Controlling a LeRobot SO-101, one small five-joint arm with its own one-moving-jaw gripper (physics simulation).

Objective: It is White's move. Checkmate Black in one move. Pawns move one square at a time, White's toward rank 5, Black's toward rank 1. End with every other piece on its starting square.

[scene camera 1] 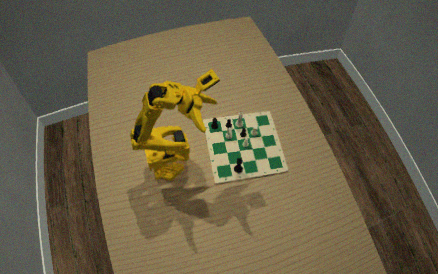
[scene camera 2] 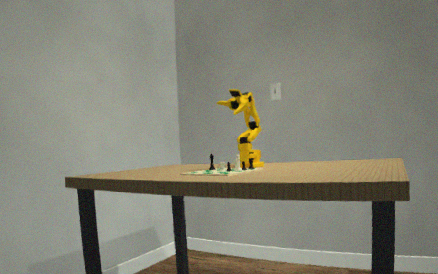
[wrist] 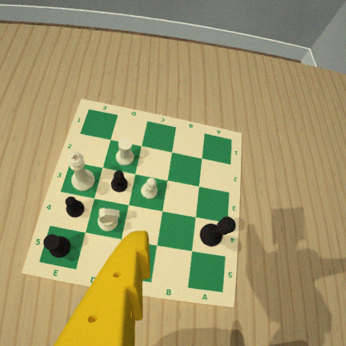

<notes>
In view: a chessboard (scene camera 1: 264, 156).
The chessboard also shows in the wrist view (wrist: 197, 167).
</notes>
